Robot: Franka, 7 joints.
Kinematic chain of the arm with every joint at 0, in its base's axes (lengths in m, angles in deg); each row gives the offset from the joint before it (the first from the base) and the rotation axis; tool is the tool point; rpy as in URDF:
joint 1: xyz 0 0 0.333 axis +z
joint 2: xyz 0 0 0 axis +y
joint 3: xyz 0 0 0.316 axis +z
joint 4: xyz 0.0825 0 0 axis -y
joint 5: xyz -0.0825 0 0.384 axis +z
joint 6: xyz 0 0 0 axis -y
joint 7: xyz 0.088 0 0 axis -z
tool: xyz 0 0 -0.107 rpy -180 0 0
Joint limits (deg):
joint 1: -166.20..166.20
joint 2: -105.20..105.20
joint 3: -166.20..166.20
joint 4: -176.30..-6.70
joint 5: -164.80..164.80
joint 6: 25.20..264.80
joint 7: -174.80..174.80
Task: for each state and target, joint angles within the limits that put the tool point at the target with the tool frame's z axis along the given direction. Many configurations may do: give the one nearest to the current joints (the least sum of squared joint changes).
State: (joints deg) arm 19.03 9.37 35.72 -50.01 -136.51 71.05 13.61
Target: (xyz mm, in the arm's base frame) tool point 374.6 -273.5 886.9 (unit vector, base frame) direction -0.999 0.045 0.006
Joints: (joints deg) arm -28.28 31.25 7.52 -30.94 -144.95 34.92 13.61
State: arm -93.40 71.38 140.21 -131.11 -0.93 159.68 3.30
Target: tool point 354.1 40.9 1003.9 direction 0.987 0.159 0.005
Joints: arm -123.48 27.99 151.50 -81.34 -39.17 145.24 3.30
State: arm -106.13 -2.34 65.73 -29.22 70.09 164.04 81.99
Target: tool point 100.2 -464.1 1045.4 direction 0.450 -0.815 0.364
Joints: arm -94.21 16.68 32.21 -33.91 13.84 158.43 81.99
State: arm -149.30 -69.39 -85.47 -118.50 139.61 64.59 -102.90
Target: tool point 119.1 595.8 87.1 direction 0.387 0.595 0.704
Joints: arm -152.64 -84.58 -131.01 -106.45 130.41 69.91 -102.90
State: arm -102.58 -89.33 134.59 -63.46 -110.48 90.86 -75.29
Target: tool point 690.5 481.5 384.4 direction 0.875 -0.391 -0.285
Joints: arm -137.67 -67.27 166.20 -30.75 -62.17 121.38 -75.29
